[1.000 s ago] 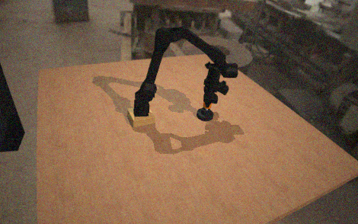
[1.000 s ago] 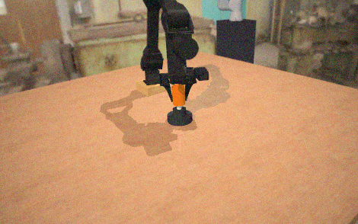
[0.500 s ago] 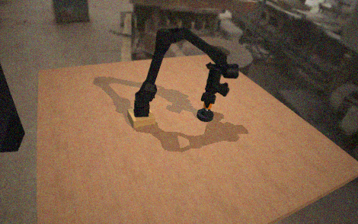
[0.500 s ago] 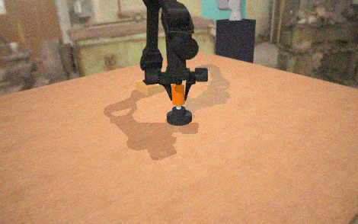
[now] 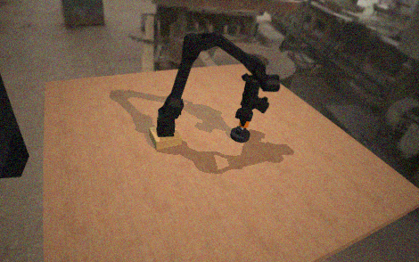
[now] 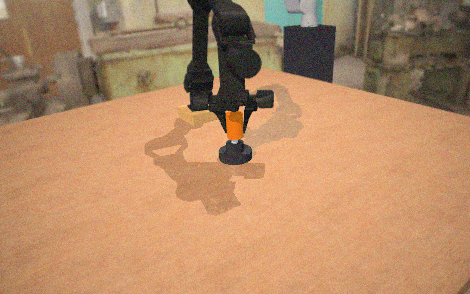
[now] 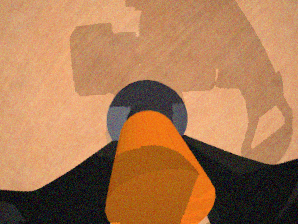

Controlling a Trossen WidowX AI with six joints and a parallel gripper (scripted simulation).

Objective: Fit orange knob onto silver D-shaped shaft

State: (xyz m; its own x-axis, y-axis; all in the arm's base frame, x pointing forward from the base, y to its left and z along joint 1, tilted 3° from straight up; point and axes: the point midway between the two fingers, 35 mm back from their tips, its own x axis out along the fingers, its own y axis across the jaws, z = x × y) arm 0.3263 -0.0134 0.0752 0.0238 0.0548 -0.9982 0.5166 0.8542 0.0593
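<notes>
Now: the round pedestal 40 mm below my gripper tip. Round my gripper tip: orange knob: 30 mm above.
</notes>
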